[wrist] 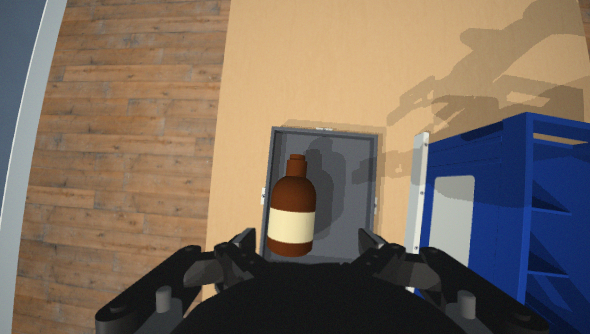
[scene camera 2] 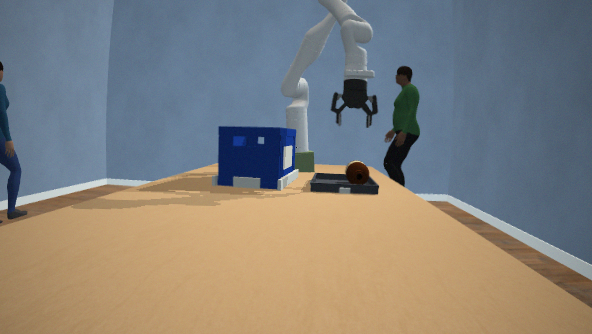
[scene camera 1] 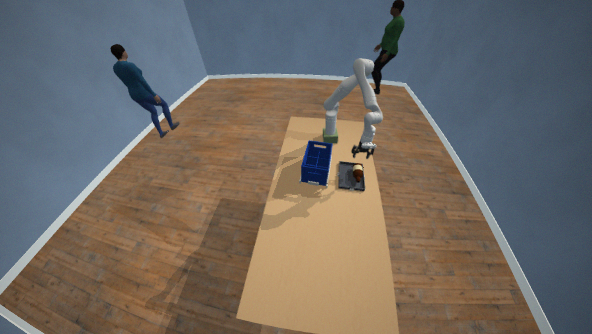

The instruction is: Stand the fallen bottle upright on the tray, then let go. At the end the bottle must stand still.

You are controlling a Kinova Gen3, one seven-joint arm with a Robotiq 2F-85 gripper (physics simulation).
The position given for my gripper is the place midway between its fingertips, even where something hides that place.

In view: my gripper [scene camera 2: 353, 126], a blue crate [scene camera 2: 239, 154], a dark grey tray [scene camera 2: 321, 182] and a brown bottle [wrist: 292, 212].
The blue crate is seen too in the wrist view [wrist: 502, 203] and in scene camera 1 [scene camera 1: 315, 167]. The dark grey tray shows as well in the wrist view [wrist: 342, 166]. My gripper shows as well in the wrist view [wrist: 306, 239].
